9 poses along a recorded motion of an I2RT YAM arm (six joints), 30 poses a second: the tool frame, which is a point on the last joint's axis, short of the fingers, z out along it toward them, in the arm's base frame.
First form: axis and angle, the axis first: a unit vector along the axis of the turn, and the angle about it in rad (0 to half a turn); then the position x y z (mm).
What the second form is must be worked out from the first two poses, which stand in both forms.
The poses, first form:
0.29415 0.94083 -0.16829 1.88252 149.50 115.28 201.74
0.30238 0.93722 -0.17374 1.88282 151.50 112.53 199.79
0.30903 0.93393 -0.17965 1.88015 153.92 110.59 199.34
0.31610 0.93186 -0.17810 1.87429 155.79 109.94 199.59
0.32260 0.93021 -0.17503 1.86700 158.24 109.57 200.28
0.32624 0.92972 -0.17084 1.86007 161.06 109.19 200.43
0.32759 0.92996 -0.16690 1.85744 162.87 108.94 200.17
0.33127 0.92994 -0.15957 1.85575 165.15 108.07 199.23
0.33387 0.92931 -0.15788 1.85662 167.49 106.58 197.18
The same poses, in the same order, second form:
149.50 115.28 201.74 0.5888 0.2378 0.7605 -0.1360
151.50 112.53 199.79 0.5886 0.2444 0.7576 -0.1404
153.92 110.59 199.34 0.5897 0.2496 0.7542 -0.1451
155.79 109.94 199.59 0.5921 0.2547 0.7510 -0.1435
158.24 109.57 200.28 0.5950 0.2593 0.7476 -0.1407
161.06 109.19 200.43 0.5978 0.2615 0.7453 -0.1370
162.87 108.94 200.17 0.5989 0.2624 0.7448 -0.1337
165.15 108.07 199.23 0.5995 0.2651 0.7443 -0.1277
167.49 106.58 197.18 0.5992 0.2673 0.7440 -0.1264

